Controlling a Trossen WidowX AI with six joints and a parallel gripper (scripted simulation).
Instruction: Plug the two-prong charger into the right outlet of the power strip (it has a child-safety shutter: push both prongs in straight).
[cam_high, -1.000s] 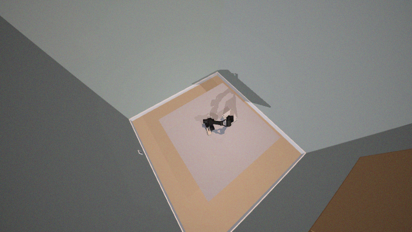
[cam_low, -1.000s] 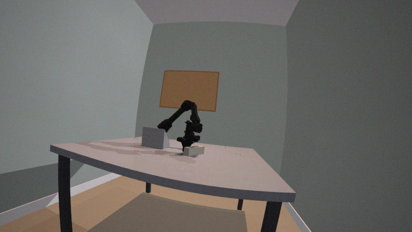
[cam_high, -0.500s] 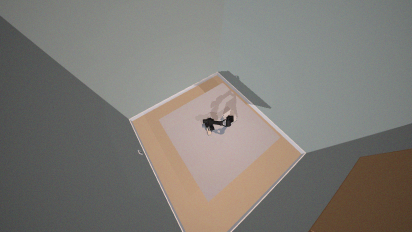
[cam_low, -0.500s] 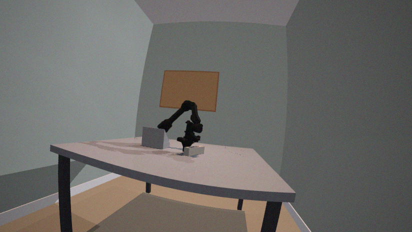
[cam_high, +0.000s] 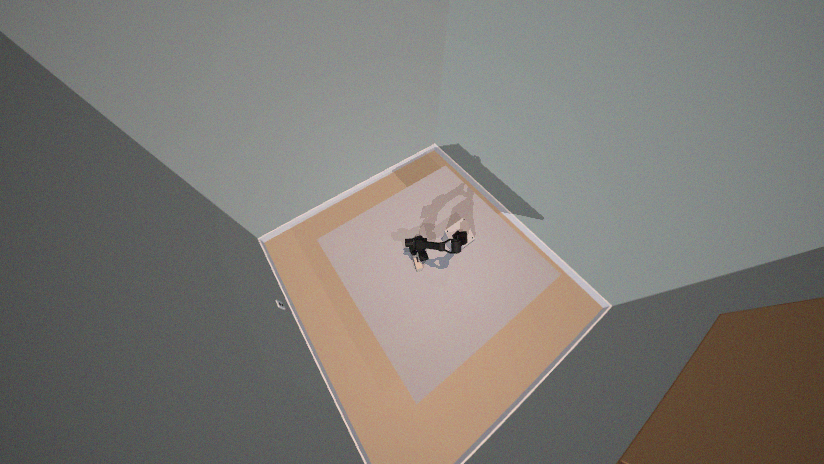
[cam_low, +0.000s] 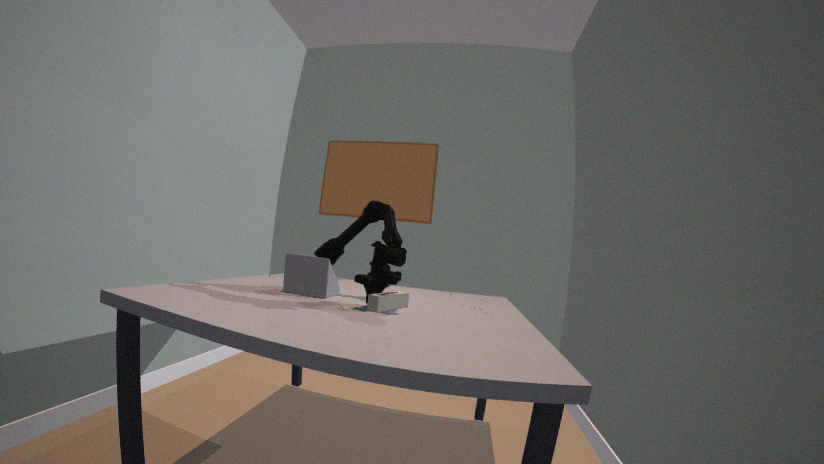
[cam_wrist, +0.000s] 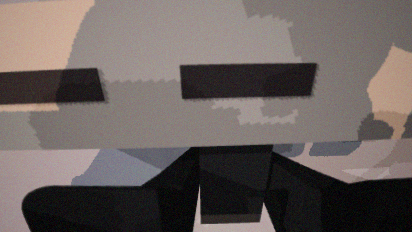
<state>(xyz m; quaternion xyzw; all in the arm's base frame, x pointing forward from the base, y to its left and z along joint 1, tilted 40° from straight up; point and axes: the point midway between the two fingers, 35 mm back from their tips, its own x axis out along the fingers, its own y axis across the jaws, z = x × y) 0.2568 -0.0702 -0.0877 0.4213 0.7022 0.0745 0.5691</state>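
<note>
The black charger is 20 mm ahead of my gripper tip, 10 mm to the right of it and 10 mm above it.
</note>
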